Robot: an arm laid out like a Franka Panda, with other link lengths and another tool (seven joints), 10 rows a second.
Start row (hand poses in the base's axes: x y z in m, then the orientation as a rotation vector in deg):
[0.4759 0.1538 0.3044 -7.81 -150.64 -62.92]
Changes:
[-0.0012 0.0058 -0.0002 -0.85 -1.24 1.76]
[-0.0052 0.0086 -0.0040 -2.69 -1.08 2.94]
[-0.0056 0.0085 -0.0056 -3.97 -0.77 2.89]
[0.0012 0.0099 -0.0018 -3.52 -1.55 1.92]
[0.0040 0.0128 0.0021 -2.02 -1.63 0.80]
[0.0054 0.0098 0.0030 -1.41 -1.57 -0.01]
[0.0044 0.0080 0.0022 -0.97 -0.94 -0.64]
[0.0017 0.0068 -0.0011 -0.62 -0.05 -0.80]
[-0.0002 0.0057 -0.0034 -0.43 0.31 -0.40]
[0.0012 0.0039 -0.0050 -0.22 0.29 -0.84]
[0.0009 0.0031 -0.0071 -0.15 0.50 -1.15]
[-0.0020 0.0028 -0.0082 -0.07 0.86 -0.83]
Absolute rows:
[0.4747 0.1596 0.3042 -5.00 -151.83 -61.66]
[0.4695 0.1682 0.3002 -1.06 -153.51 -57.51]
[0.4639 0.1767 0.2946 2.39 -155.35 -51.50]
[0.4651 0.1866 0.2928 4.99 -157.73 -46.45]
[0.4691 0.1994 0.2949 6.40 -159.79 -43.70]
[0.4745 0.2092 0.2979 6.78 -161.76 -41.94]
[0.4789 0.2172 0.3001 6.09 -163.14 -40.83]
[0.4806 0.2240 0.2990 4.88 -163.59 -40.11]
[0.4804 0.2297 0.2956 4.13 -163.53 -39.52]
[0.4816 0.2336 0.2906 2.80 -163.51 -39.32]
[0.4825 0.2367 0.2835 0.96 -163.32 -39.25]
[0.4805 0.2395 0.2753 -0.53 -162.68 -39.16]

